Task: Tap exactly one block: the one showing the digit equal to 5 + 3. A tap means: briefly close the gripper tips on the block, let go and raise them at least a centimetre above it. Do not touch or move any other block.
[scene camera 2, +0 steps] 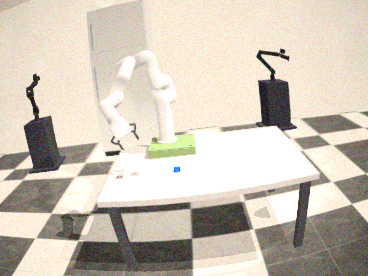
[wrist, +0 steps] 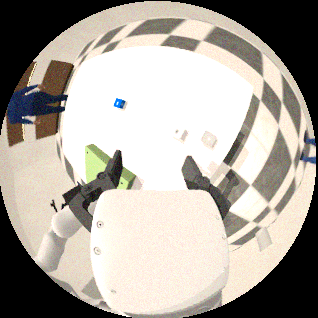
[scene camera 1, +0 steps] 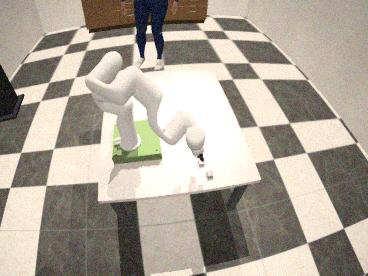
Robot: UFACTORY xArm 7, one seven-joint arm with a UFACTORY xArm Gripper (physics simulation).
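Note:
A blue block lies on the white table; the arm hides it in scene camera 1. A white block and a greyish-white block lie close together near one table end. The digits are too blurred to read. My gripper is open and empty, above the table. In the wrist view the white block is beyond the fingertips, a little right of the gap's middle, with the greyish one further right.
The arm's green base stands on the table. Two dark pedestals with small black arms stand behind the table. A person stands past the table by a brown cabinet.

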